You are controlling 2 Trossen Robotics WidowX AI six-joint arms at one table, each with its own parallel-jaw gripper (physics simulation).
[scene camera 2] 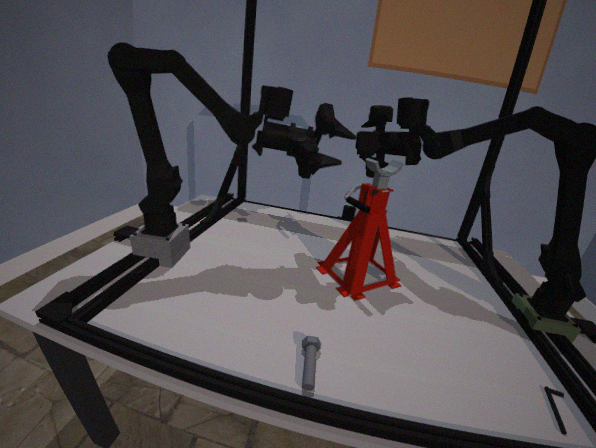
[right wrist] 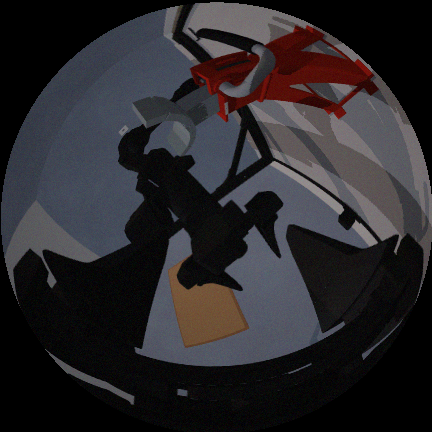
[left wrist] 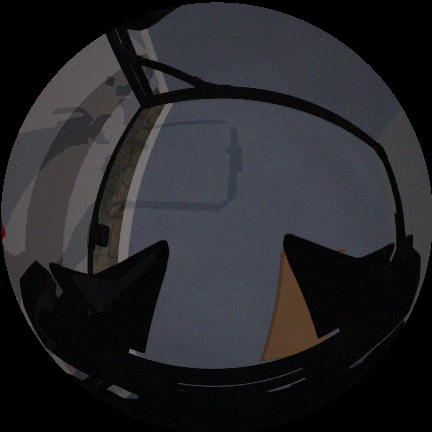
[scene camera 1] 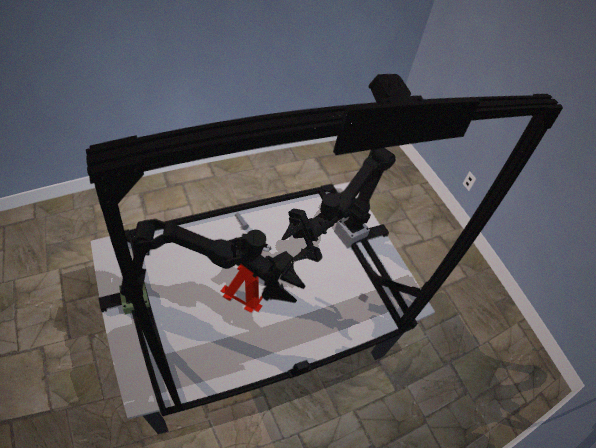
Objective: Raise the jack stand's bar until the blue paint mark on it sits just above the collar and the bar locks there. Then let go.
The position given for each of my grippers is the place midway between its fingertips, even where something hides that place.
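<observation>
A grey bolt point(scene camera 2: 310, 344) rests on the table; in the right wrist view it is out of frame, and in the left wrist view it is out of frame too. The scene also has a red jack stand point(scene camera 2: 372, 202), visible in scene camera 1 as well point(scene camera 1: 252, 302). My left gripper point(scene camera 2: 361, 141) appears in scene camera 1 point(scene camera 1: 300, 294), in the left wrist view point(left wrist: 227, 244) and in the right wrist view point(right wrist: 260, 273). My right gripper point(scene camera 2: 348, 150) appears in scene camera 1 point(scene camera 1: 287, 250) and in the right wrist view point(right wrist: 229, 233).
</observation>
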